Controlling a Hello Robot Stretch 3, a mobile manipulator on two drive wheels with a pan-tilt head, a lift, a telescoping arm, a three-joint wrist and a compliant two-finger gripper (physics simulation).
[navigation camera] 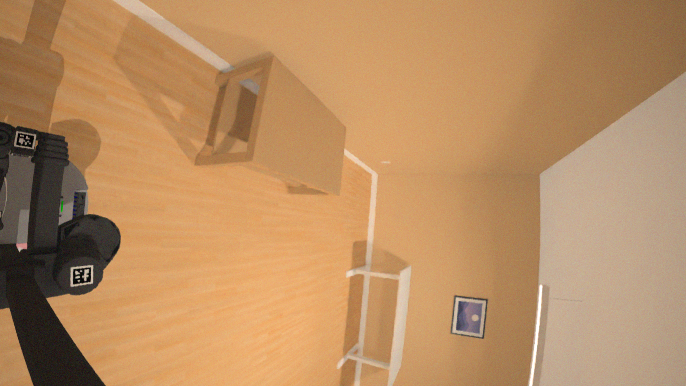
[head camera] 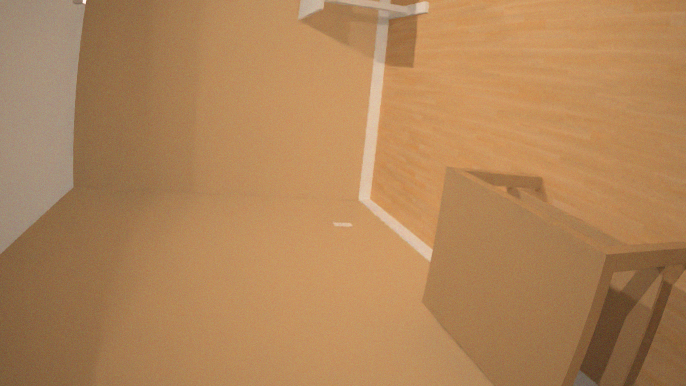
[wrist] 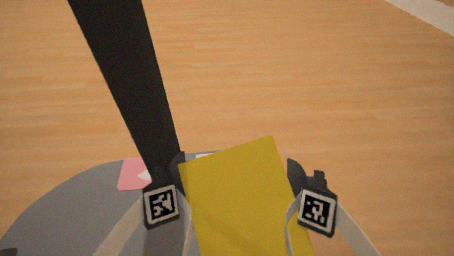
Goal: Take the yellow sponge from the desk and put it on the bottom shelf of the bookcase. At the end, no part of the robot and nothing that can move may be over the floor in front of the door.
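Places are measured from the robot's base along level axes (x back, y left, z down), in metres.
Pixels of known places: gripper, fingertip midpoint: (wrist: 237, 172).
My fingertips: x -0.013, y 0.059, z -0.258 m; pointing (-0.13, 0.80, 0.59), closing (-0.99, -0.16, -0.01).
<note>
Behind a point stands the place of what it marks.
The yellow sponge (wrist: 245, 210) {x -0.010, y 0.015, z -0.284 m} is held between the two fingers of my gripper (wrist: 237, 172) {x -0.013, y 0.059, z -0.258 m} in the wrist view. My gripper is shut on it, with a finger at each side, above my grey base. The near part of the sponge is cut off by the frame's lower edge. A brown table-like piece (head camera: 515, 270) {x 1.131, y -0.381, z -0.450 m} (navigation camera: 300, 130) {x 1.104, y -0.479, z -0.451 m}, possibly the desk, stands by the wall at the lower right of the head view and upper middle of the navigation view. I cannot make out the bookcase or the door in these views.
A white table-like piece (head camera: 311, 6) (navigation camera: 401, 320) with thin legs stands by another wall. A framed picture (navigation camera: 469, 317) {x 3.606, y 1.359, z -1.587 m} hangs there. My base (wrist: 80, 215) {x 0.167, y 0.088, z -0.160 m}, with a pink patch (wrist: 132, 174) {x 0.116, y 0.137, z -0.161 m}, and the black mast (wrist: 125, 75) {x 0.067, y 0.116, z -0.321 m} show in the wrist view. Wooden floor (navigation camera: 225, 250) {x 1.019, y 0.246, z -0.001 m} lies between me and the white piece.
</note>
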